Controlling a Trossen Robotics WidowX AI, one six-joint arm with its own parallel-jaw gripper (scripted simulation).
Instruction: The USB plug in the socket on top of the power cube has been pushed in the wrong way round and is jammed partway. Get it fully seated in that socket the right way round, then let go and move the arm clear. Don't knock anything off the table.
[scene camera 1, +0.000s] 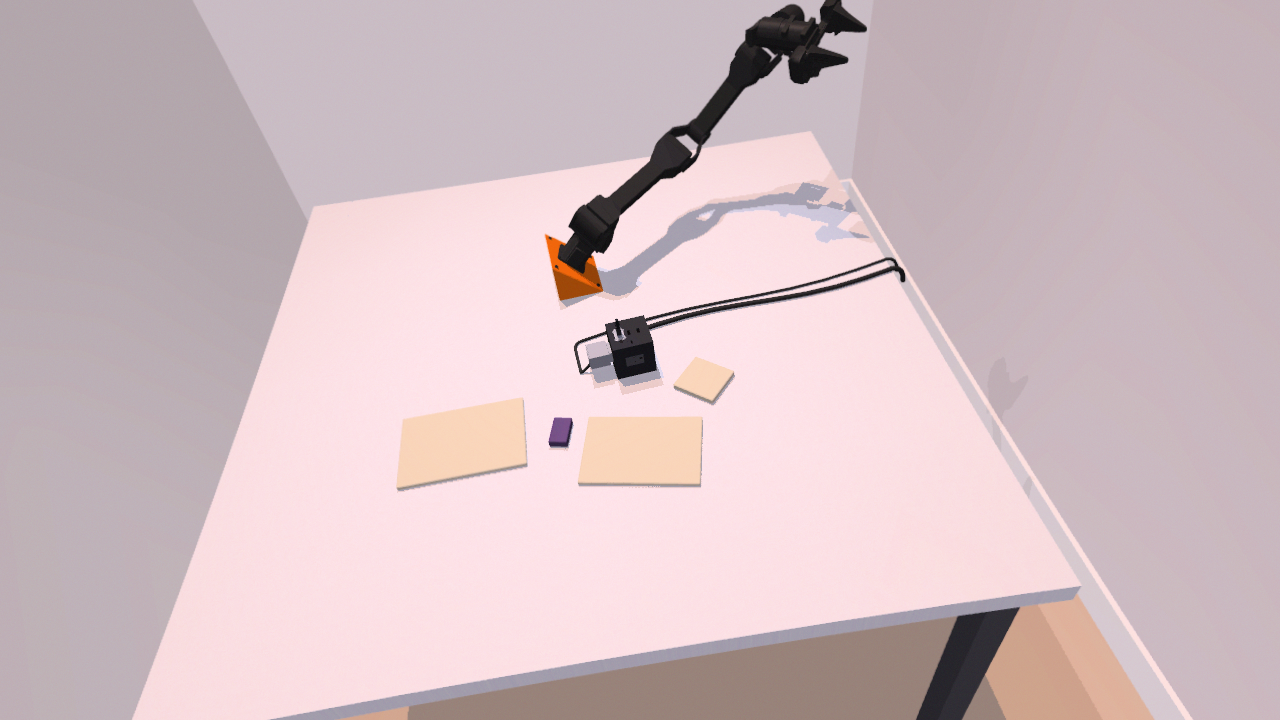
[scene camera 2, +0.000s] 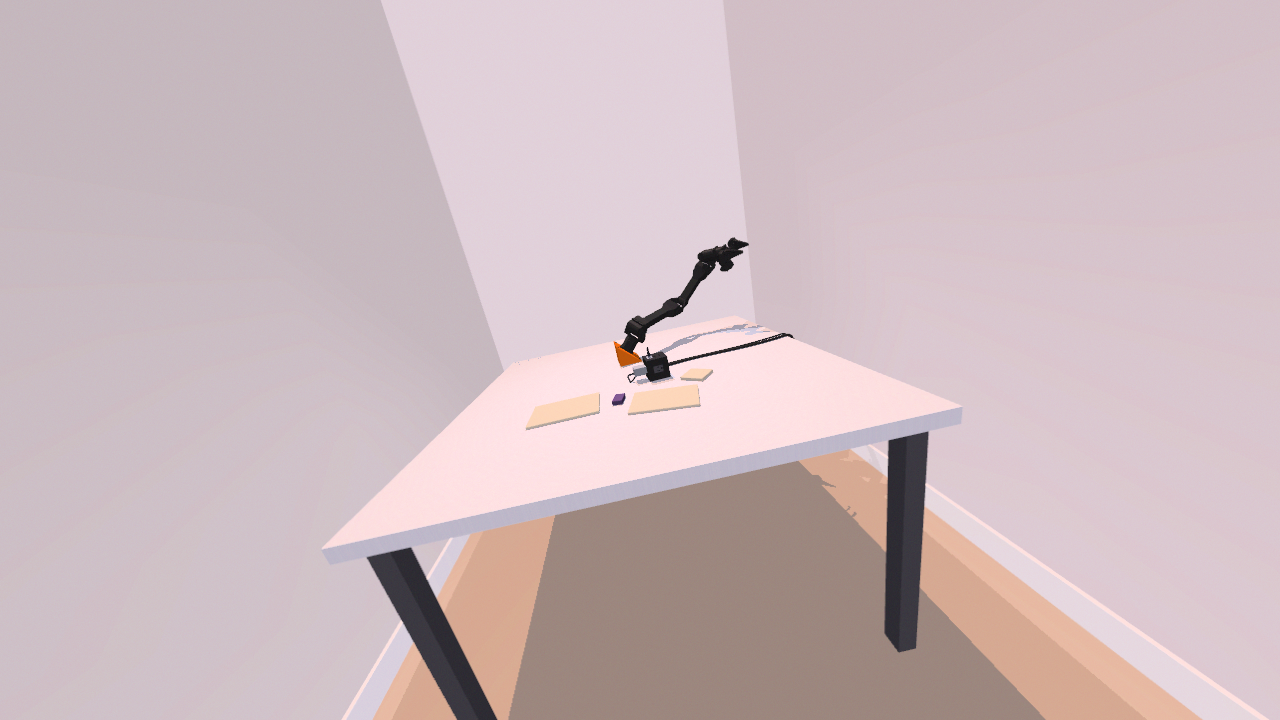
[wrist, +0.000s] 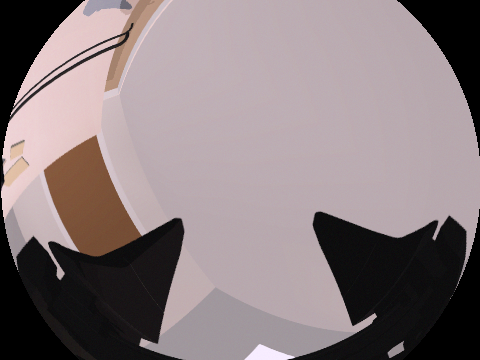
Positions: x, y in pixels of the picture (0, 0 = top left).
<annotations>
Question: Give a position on a grey block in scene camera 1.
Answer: At 599, 354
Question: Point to the gripper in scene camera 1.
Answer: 857, 44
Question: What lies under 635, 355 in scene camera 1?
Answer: A black power cube.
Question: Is the gripper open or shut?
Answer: Open.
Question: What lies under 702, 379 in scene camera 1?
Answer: A small tan plate.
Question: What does the gripper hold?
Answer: Nothing.
</annotations>
